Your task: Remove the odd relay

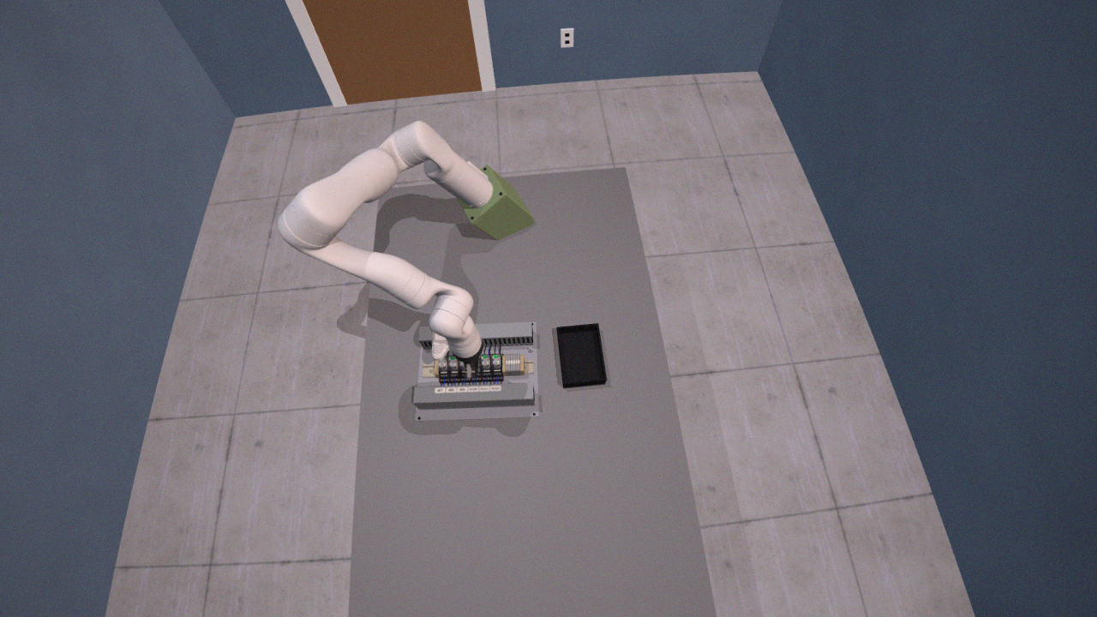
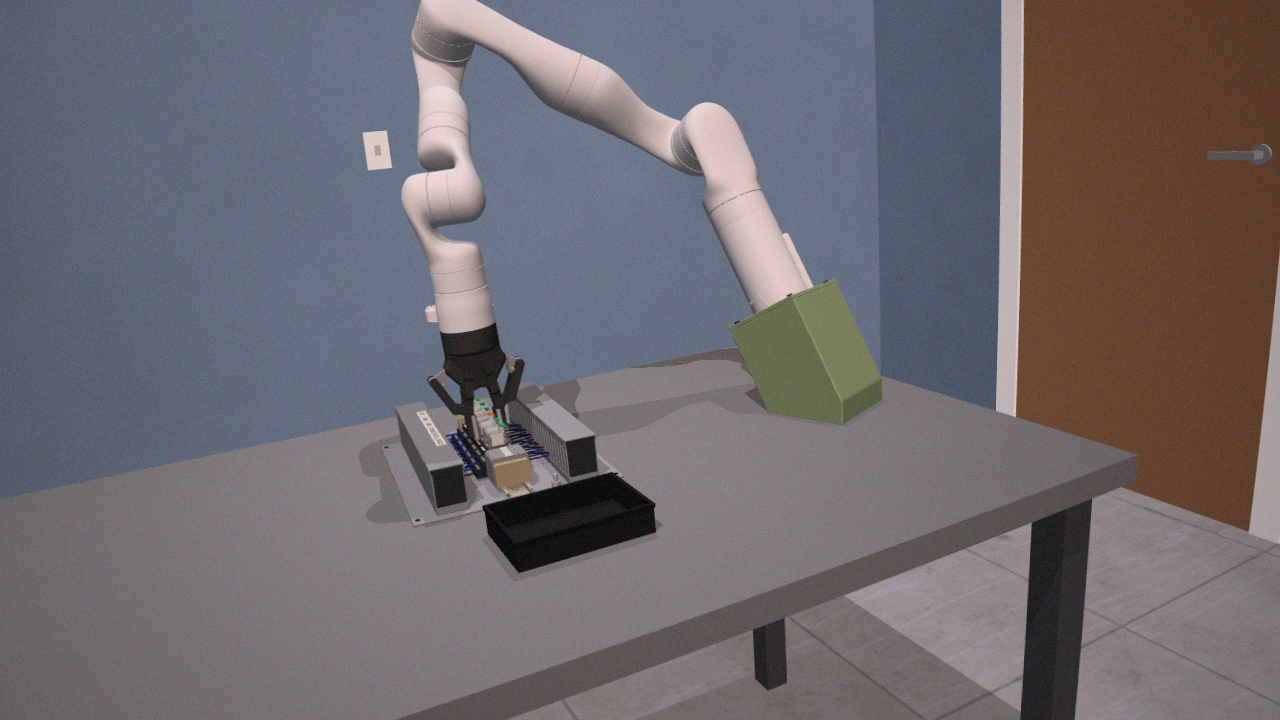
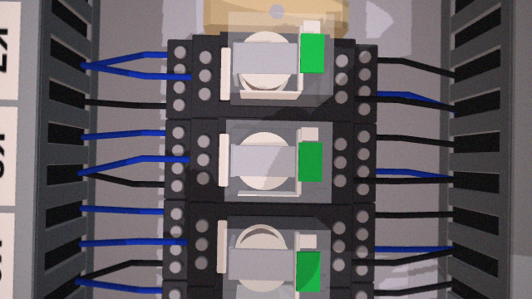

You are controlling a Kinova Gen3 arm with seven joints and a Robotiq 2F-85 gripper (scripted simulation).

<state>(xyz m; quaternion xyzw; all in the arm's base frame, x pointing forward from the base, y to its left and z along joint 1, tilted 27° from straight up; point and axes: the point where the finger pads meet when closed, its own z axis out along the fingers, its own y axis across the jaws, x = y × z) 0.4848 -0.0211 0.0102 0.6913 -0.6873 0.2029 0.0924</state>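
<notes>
Right now the relay is 10 mm below my hand. From my hand the other things lie so: black parts tray 20 mm behind, 280 mm to the left, 40 mm below; relay panel 20 mm below.
</notes>
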